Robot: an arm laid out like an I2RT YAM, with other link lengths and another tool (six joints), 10 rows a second.
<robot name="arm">
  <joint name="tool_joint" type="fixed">
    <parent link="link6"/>
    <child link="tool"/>
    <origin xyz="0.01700 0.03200 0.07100" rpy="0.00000 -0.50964 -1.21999"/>
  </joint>
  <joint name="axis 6" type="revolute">
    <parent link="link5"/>
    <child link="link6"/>
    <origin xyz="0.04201 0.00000 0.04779" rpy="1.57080 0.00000 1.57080"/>
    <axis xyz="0 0 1"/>
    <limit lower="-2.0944" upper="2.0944"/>
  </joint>
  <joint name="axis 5" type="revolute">
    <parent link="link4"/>
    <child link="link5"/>
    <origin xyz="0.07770 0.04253 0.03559" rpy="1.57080 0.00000 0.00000"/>
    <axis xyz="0 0 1"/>
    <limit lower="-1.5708" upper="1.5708"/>
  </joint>
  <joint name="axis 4" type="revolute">
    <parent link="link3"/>
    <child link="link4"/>
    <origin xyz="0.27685 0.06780 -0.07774" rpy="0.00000 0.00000 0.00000"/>
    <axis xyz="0 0 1"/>
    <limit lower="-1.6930" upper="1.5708"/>
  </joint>
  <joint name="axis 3" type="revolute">
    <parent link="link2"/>
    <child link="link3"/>
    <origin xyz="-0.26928 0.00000 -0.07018" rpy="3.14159 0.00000 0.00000"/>
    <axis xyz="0 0 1"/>
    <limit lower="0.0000" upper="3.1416"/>
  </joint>
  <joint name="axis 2" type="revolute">
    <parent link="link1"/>
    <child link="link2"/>
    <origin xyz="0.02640 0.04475 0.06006" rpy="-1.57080 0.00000 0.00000"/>
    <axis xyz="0 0 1"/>
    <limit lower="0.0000" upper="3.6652"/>
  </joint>
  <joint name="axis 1" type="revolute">
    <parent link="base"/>
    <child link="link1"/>
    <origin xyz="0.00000 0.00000 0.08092" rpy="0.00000 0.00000 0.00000"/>
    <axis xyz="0 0 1"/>
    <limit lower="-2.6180" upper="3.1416"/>
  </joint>
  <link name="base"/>
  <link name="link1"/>
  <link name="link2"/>
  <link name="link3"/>
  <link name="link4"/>
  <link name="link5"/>
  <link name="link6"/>
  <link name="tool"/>
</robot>
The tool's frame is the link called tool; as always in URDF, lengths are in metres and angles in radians.
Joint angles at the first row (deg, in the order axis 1, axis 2, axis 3, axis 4, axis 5, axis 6):
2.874 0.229 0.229 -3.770 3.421 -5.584
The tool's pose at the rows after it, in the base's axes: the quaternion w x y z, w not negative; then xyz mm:
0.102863, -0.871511, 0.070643, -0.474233, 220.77, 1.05, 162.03
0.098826, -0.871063, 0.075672, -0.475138, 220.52, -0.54, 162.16
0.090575, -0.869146, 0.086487, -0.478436, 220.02, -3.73, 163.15
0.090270, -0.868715, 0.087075, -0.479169, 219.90, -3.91, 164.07
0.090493, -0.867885, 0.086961, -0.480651, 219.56, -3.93, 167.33
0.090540, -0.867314, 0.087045, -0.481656, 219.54, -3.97, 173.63
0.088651, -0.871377, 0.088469, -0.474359, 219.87, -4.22, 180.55
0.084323, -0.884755, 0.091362, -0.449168, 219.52, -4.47, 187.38
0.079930, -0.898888, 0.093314, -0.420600, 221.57, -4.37, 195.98
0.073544, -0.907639, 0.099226, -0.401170, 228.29, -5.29, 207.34
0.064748, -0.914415, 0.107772, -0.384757, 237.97, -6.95, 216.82
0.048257, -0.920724, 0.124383, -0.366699, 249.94, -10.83, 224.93
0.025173, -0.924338, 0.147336, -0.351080, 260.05, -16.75, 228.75
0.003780, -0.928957, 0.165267, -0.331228, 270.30, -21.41, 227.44
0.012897, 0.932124, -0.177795, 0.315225, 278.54, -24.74, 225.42
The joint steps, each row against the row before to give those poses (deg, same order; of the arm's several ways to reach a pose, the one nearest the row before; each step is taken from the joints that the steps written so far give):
0.000 0.000 0.000 0.000 -0.001 0.000
-0.045 -0.002 0.001 0.019 0.699 -0.088
0.004 0.001 0.021 0.219 1.599 -0.153
-0.003 0.003 0.132 -0.041 0.084 0.000
-0.002 0.132 0.547 -0.217 -0.001 0.000
0.002 1.089 1.246 -0.027 0.023 0.000
-0.001 2.649 2.163 -0.497 0.130 -0.022
0.004 4.301 3.759 -2.780 0.136 0.022
-0.001 5.531 4.437 -2.600 -0.001 0.000
-0.001 6.229 4.416 -0.745 0.654 0.022
-0.002 6.231 3.999 0.024 1.113 -0.001
0.000 6.710 4.219 -0.043 2.361 0.001
0.000 5.507 3.190 -0.001 3.453 -0.001
0.001 5.354 2.601 0.000 2.842 -0.021
0.000 4.131 1.989 -0.044 2.099 -0.022

